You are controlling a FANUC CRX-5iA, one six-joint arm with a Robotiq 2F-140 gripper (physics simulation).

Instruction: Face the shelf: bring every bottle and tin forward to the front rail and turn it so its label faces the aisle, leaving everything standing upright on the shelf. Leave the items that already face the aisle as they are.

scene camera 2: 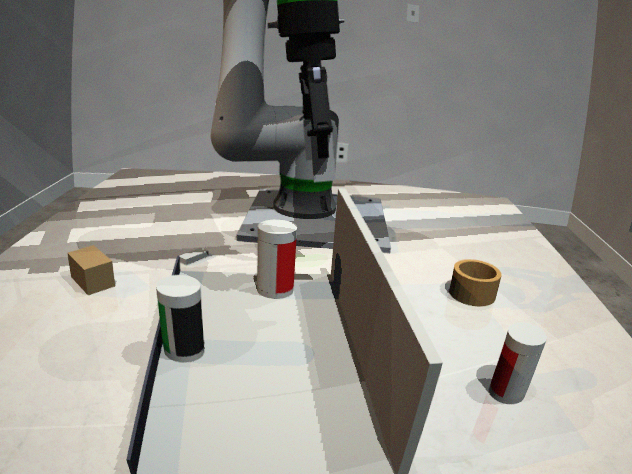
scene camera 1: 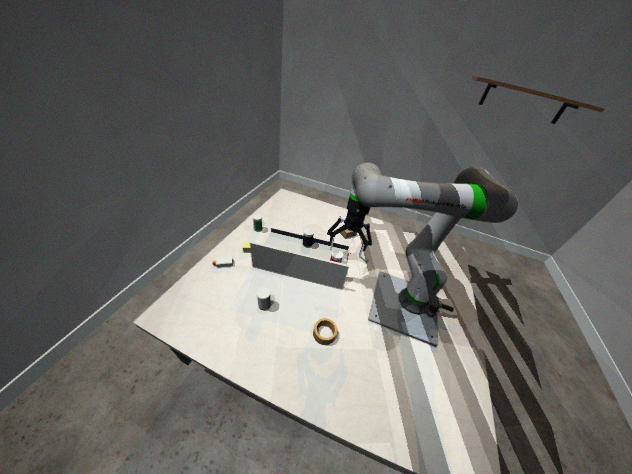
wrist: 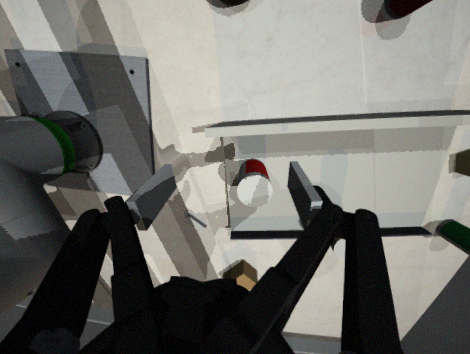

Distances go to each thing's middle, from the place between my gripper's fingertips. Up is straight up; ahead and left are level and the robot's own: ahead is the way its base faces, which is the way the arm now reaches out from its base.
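Positions relative to my hand: the back panel point(scene camera 2: 401, 367) is 8 cm to the left, 20 cm ahead and 13 cm below; the brown ring point(scene camera 2: 475, 283) is 30 cm to the left, 5 cm behind and 19 cm below; the dark front rail point(wrist: 275, 234) is 18 cm to the right, 25 cm ahead and 20 cm below; the shelf point(scene camera 1: 281, 241) is 5 cm to the right, 22 cm ahead and 13 cm below.
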